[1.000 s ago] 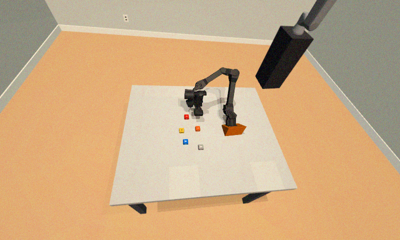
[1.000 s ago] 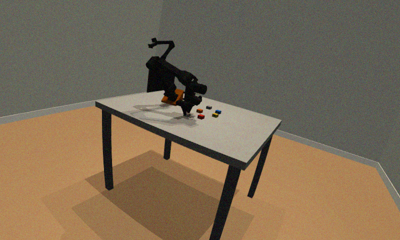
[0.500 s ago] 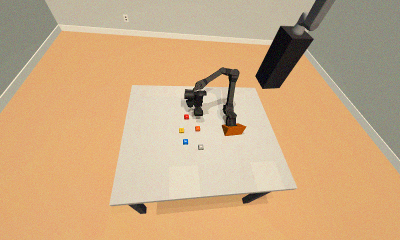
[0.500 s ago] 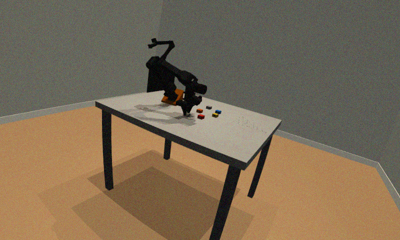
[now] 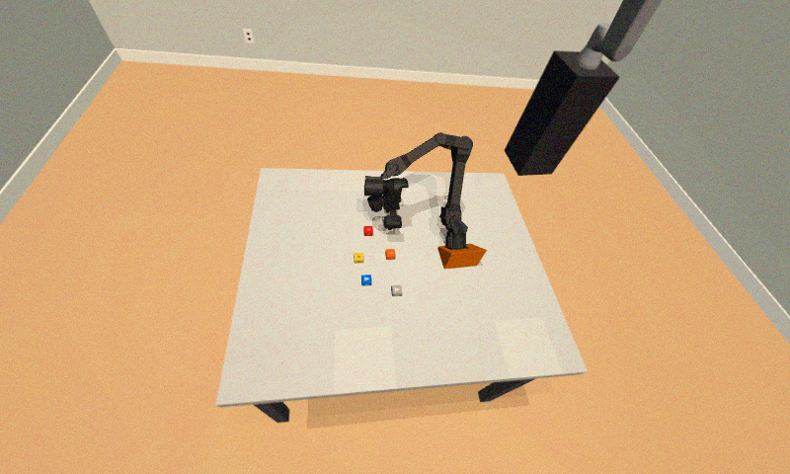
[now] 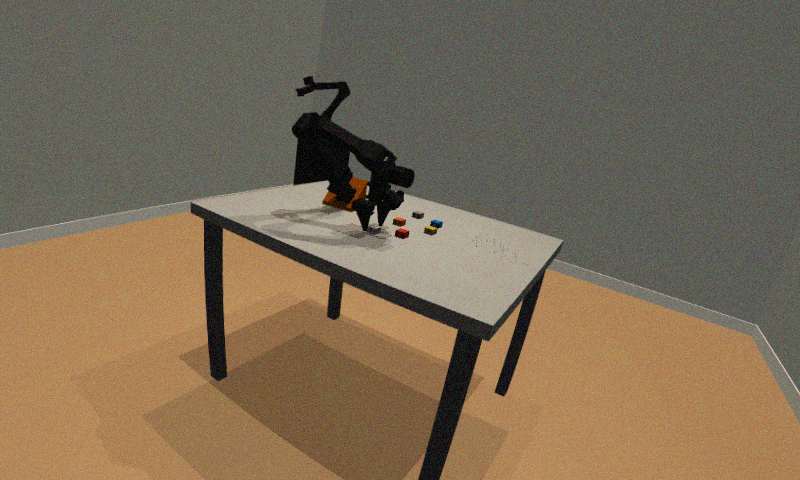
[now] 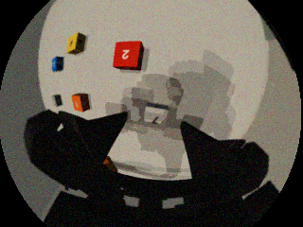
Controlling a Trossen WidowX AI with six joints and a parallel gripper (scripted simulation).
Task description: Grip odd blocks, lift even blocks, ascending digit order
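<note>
My gripper tip is right at the white block. The rest, counted from my gripper tip: orange block 15 cm to the left, 2 cm ahead; red block 9 cm ahead, 4 cm to the left; yellow block 15 cm to the left, 14 cm ahead.
</note>
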